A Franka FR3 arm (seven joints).
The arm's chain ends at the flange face. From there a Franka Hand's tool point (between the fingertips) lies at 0.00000 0.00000 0.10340 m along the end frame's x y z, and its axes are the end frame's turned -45 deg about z.
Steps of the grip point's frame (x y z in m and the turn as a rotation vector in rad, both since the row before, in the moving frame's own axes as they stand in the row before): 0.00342 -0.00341 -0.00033 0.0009 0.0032 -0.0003; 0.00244 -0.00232 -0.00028 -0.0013 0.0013 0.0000; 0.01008 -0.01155 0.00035 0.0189 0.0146 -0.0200; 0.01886 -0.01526 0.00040 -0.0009 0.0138 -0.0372; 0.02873 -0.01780 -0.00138 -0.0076 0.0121 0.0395; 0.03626 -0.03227 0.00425 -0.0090 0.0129 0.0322
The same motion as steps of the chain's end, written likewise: -0.00016 -0.00453 -0.00033 0.0029 0.0016 -0.0003; -0.00011 -0.00337 -0.00028 0.0000 0.0018 0.0000; -0.00070 -0.01285 0.00038 0.0237 -0.0030 -0.0200; 0.00149 -0.02316 0.00041 0.0091 0.0104 -0.0372; 0.00628 -0.03260 -0.00137 0.0032 0.0139 0.0395; 0.00122 -0.04820 0.00426 0.0028 0.0155 0.0322
